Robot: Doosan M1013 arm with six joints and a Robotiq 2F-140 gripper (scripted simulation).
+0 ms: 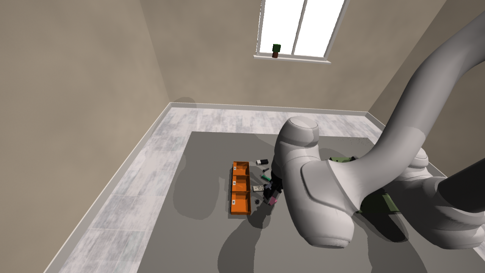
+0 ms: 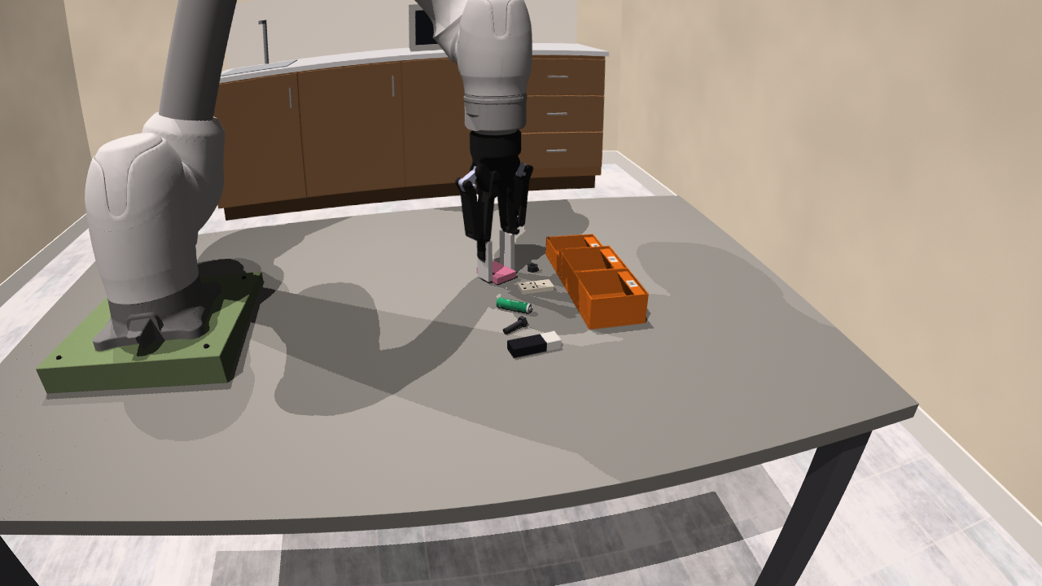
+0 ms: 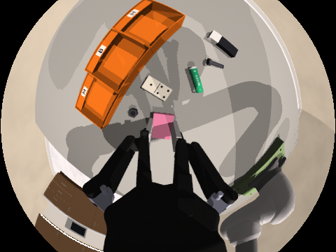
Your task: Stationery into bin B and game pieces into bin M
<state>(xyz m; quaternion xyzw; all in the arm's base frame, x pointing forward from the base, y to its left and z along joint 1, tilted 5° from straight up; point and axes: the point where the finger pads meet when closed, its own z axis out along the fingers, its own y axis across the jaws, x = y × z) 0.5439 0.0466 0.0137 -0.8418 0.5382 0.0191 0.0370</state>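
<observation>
The orange three-compartment bin is 13 cm ahead of my hand, 7 cm to the right of it and 1 cm below it. The rest, counted from my hand: cream domino 4 cm ahead, 6 cm to the right, 3 cm below; then small black nut 6 cm ahead, 1 cm to the left, 3 cm below; then pink sticky-note pad 3 cm below.
</observation>
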